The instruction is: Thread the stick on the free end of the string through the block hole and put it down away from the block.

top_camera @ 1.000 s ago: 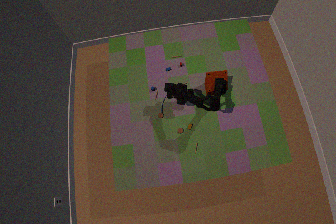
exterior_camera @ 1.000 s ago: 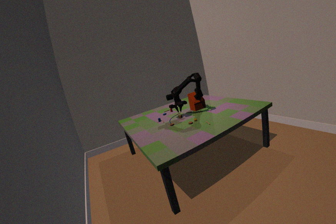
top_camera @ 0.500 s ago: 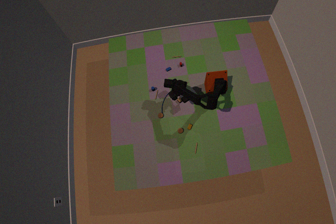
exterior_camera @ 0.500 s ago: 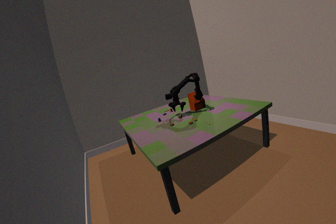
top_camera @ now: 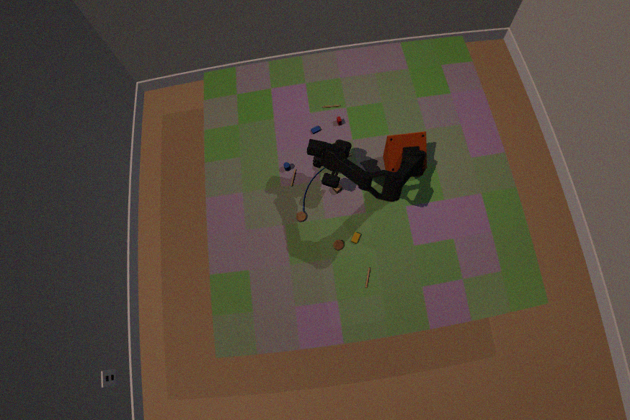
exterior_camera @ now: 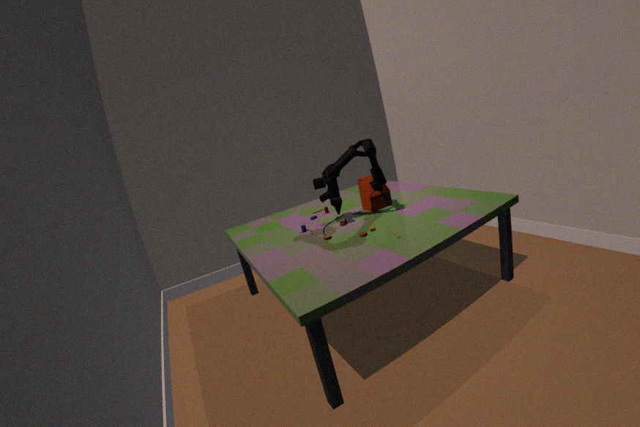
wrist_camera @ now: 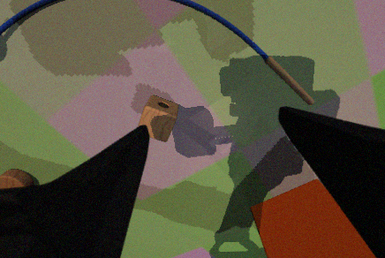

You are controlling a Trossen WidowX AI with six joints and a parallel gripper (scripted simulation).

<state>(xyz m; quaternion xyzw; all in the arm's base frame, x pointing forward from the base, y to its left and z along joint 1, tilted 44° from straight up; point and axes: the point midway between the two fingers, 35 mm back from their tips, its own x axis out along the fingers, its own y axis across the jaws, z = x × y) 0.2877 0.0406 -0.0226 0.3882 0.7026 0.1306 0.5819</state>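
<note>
My gripper tip is now 2 cm past the thin wooden stick, 8 cm to the left of it and 6 cm above it. From my gripper tip the other things lie so: blue block (7 cm ahead, 22 cm to the right, 6 cm below); blue cylinder (20 cm ahead, 6 cm to the right, 5 cm below); wooden block (5 cm to the left, 5 cm below).
</note>
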